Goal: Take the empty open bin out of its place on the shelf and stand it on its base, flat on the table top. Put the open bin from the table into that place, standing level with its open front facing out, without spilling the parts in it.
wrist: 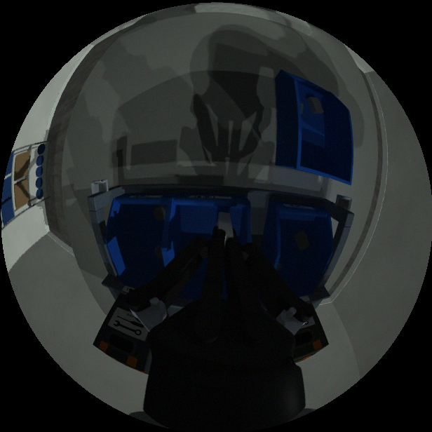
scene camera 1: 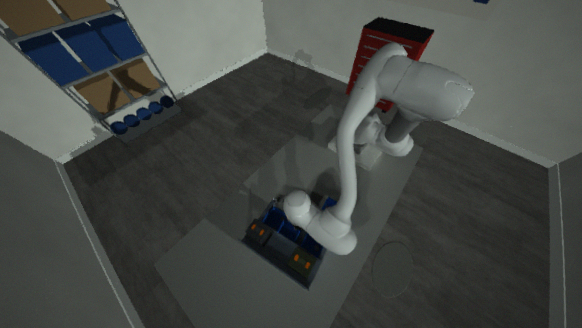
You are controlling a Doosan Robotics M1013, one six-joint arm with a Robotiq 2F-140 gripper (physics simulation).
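Places are measured from the arm's base along level axes (x ahead, y left, z up), in metres.
Pixels of known places: gripper, between the fingertips: [scene camera 1: 296, 228]; arm's base, origin of its link: [scene camera 1: 355, 141].
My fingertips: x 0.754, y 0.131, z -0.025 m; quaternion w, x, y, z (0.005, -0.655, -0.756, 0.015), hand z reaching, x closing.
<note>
For each thing: its top centre in the pictures, then the offset to it from my fingertips. "*": a spot on its surface instead. Level surfaces: height alone.
- low grey shelf, a spot on its surface: [scene camera 1: 309, 282] * dx +0.141, dy +0.222, dz +0.084 m
- middle bin, a spot on its surface: [scene camera 1: 288, 229] * dx +0.034, dy -0.028, dz -0.010 m
- blue open bin, a spot on its surface: [scene camera 1: 329, 202] * dx -0.258, dy +0.031, dz -0.015 m
- grey table top, height of its surface: dz -0.018 m
A low grey shelf [wrist: 98, 189] [scene camera 1: 309, 282] on the table holds three blue open bins side by side. The middle bin [wrist: 189, 225] [scene camera 1: 288, 229] looks empty. The left bin [wrist: 132, 238] and the right bin [wrist: 300, 241] each show a small dark part. Another blue open bin [wrist: 314, 128] [scene camera 1: 329, 202] stands on the table top behind the shelf with a grey part in it. My gripper [wrist: 222, 236] is shut on nothing. Its fingertips reach into the top of the middle bin. In the scene view the arm's wrist hides the gripper.
Two dark cases with orange marks [scene camera 1: 258, 231] [scene camera 1: 303, 260] [wrist: 120, 334] sit at the shelf's front. The grey table top [scene camera 1: 384, 202] carries the arm's base. A red drawer cabinet [scene camera 1: 387, 42] stands behind. A storage rack [scene camera 1: 157, 73] stands at the far left wall.
</note>
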